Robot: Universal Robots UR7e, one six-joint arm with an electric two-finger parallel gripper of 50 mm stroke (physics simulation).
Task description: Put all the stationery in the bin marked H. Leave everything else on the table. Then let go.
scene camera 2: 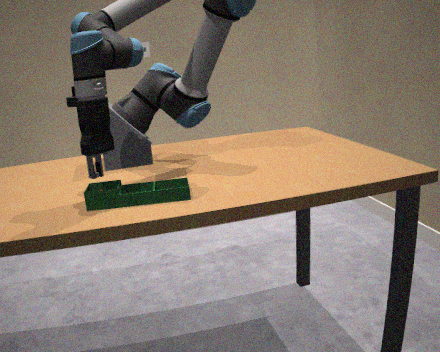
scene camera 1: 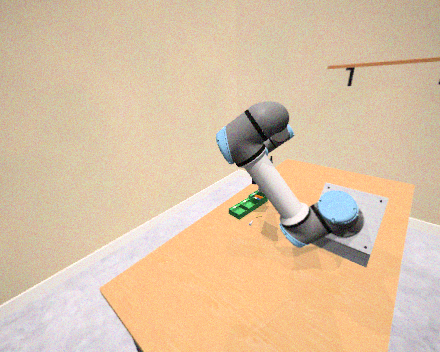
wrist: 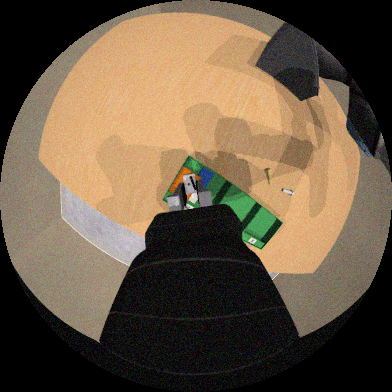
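Where they show: gripper, fingertip midpoint: [scene camera 2: 96, 177] [scene camera 1: 260, 191] [wrist: 190, 188]; arm's base at its link origin: [scene camera 2: 127, 120].
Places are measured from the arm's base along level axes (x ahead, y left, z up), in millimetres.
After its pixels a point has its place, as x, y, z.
Observation:
My gripper [scene camera 2: 95, 175] @[469, -70, -72] [wrist: 190, 188] @[469, -70, -72] is shut on a small grey metal sharpener [wrist: 189, 182] @[460, -76, -62] with a dark blade slot. It is above the left end compartment of the green bin row [scene camera 2: 145, 199] @[519, 45, -128] [scene camera 1: 239, 214] @[442, 148, -111]. That compartment, the bin marked H [scene camera 2: 102, 201] @[514, -58, -121] [wrist: 194, 163] @[438, -81, -134], holds an orange block [wrist: 178, 182] @[480, -89, -121] and a blue piece [wrist: 206, 176] @[447, -51, -121]. The fingers and sharpener partly hide its inside and its white label in the wrist view. The arm hides the gripper in scene camera 1.
A thin brownish nail or screw [wrist: 268, 176] @[377, 63, -133] and a small silver-white cylinder [wrist: 287, 191] @[372, 135, -133] [scene camera 1: 251, 223] @[366, 141, -136] lie on the table [wrist: 150, 90] @[339, -244, -141] beside the bins. Green divider walls separate the other compartments. The robot's grey base [scene camera 1: 372, 215] @[-89, -43, 37] stands farther back.

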